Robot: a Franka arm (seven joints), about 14 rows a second.
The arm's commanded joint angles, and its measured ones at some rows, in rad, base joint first. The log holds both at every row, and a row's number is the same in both.
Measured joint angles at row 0:
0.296, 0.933, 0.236, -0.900, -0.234, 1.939, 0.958
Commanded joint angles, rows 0 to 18:
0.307, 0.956, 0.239, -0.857, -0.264, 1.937, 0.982
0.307, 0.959, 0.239, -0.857, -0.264, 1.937, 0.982
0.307, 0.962, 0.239, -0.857, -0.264, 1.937, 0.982
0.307, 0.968, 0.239, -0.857, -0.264, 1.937, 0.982
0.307, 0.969, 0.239, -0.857, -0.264, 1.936, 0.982
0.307, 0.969, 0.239, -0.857, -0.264, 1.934, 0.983
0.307, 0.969, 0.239, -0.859, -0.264, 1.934, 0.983
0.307, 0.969, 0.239, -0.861, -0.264, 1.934, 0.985
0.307, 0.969, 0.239, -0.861, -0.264, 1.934, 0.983
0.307, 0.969, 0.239, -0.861, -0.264, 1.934, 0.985
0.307, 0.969, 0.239, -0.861, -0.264, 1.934, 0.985
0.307, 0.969, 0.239, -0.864, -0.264, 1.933, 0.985
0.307, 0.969, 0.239, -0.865, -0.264, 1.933, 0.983
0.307, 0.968, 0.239, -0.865, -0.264, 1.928, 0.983
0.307, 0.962, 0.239, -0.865, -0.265, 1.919, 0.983
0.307, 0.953, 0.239, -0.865, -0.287, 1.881, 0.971
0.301, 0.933, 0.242, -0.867, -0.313, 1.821, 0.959
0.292, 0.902, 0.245, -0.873, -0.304, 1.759, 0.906
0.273, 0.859, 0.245, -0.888, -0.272, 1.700, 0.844
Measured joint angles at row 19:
0.296, 0.937, 0.237, -0.874, -0.277, 1.810, 0.925
